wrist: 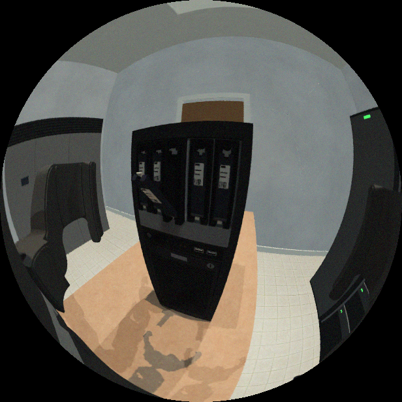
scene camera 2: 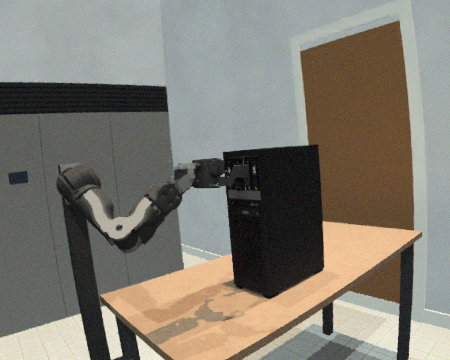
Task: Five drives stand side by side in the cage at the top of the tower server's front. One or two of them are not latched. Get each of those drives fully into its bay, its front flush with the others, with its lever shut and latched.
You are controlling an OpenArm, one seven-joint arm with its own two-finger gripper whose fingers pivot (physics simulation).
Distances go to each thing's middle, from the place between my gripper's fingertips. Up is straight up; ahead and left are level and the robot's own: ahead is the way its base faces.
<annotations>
The black tower server (scene camera 2: 277, 241) lies 26 cm ahead of my hand, 17 cm below it and 9 cm to the left of it.
</annotations>
